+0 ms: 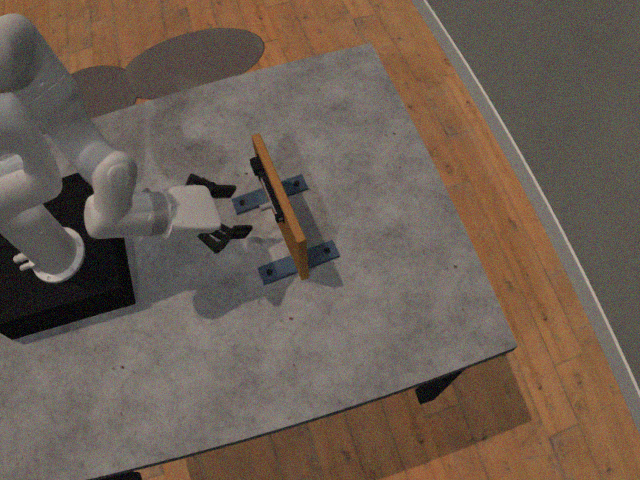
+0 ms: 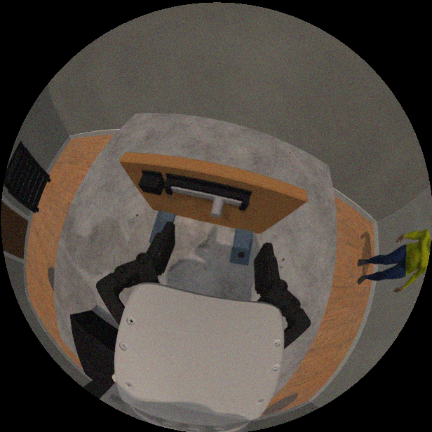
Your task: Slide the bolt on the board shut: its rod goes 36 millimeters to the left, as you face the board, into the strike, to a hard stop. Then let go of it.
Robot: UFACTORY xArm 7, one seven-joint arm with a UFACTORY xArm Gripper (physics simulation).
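Frame: origin at the arm's base, x left, y back, z up, level; millimetres.
Where they show: gripper, fingertip midpoint: [image 1: 241, 210]; arm's base at its link origin: [image 1: 58, 255].
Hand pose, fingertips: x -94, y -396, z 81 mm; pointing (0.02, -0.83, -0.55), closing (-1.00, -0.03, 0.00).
Observation:
Things, the pixels of their top centre, and the offset from my fingertips. "spot": a spot on its surface instead. Level surfaces: height alone.
- orange board at its top centre: [image 1: 277, 184] dx +27, dy -81, dz +5 mm
- light grey handle at a spot on its surface: [image 1: 265, 206] spot: dx +6, dy -48, dz -24 mm
- black strike block at a spot on its surface: [image 1: 255, 165] spot: dx +100, dy -58, dz -20 mm
- grey table at its surface level: dz -178 mm
An orange board [image 1: 291, 222] [image 2: 275, 211] stands upright on the table. On its face is a black bolt housing [image 2: 210, 187] with a grey rod [image 2: 192, 193] and a light grey handle [image 1: 265, 206] [image 2: 217, 206] sticking out. A black strike block [image 1: 255, 165] [image 2: 151, 183] sits left of the housing, across a narrow gap; the rod's left end shows by the housing's left bracket, short of the strike. My gripper [image 1: 242, 210] [image 2: 217, 243] is open and empty, in front of the board. Its fingers stand to either side of the handle's line, apart from the handle.
Blue feet [image 1: 279, 267] [image 2: 241, 248] reach out under the board on both sides, on the grey table [image 1: 361, 320] [image 2: 100, 200]. The black robot base block [image 1: 105, 273] stands behind the gripper. A figure in yellow [image 2: 417, 257] stands off the table at the right.

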